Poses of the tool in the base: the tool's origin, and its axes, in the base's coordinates. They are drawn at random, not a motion.
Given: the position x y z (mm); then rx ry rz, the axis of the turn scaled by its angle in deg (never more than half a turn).
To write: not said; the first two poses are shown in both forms.
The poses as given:
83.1 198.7 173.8 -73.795 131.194 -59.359
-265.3 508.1 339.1 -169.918 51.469 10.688
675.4 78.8 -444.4 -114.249 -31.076 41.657
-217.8 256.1 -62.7 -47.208 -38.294 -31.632
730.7 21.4 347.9 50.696 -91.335 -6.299
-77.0 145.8 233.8 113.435 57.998 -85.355
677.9 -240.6 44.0 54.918 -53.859 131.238
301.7 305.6 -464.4 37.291 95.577 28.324
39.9 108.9 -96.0 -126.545 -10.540 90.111
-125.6 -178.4 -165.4 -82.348 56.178 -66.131
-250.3 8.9 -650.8 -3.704 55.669 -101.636
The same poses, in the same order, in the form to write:
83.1 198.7 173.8 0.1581 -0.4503 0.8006 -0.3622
-265.3 508.1 339.1 0.0186 -0.9552 0.2893 0.0601
675.4 78.8 -444.4 0.4578 -0.8093 -0.2201 0.2951
-217.8 256.1 -62.7 0.8265 -0.3879 -0.3146 -0.2599
730.7 21.4 347.9 0.6112 0.3834 -0.6908 -0.0476
-77.0 145.8 233.8 0.2305 0.7198 0.3680 -0.5416
677.9 -240.6 44.0 0.2409 0.3504 -0.3436 0.8373
301.7 305.6 -464.4 0.5988 0.2806 0.7192 0.2131
39.9 108.9 -96.0 0.2104 -0.7945 -0.0662 0.5658
-125.6 -178.4 -165.4 0.5028 -0.5950 0.4059 -0.4778
-250.3 8.9 -650.8 0.5303 -0.0271 0.4071 -0.7432

